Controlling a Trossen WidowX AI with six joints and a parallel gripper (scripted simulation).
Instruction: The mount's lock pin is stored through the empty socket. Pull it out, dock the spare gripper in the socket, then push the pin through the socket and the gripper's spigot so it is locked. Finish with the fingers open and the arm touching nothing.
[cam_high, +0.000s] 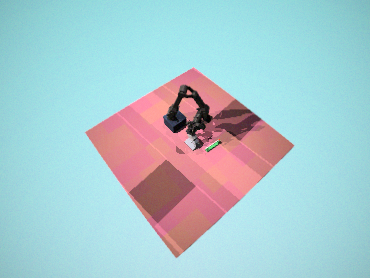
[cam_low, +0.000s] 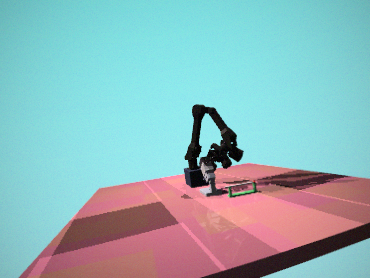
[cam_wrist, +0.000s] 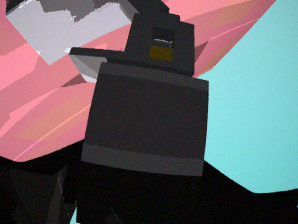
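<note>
Now: gripper tip 1 cm short of the spare gripper, 1 cm to the right of it and 1 cm above it. From my gripper tip the other things lie so: green rest (16 cm ahead, 10 cm to the left, 11 cm below); then grey mount (3 cm ahead, 1 cm to the left, 8 cm below).
</note>
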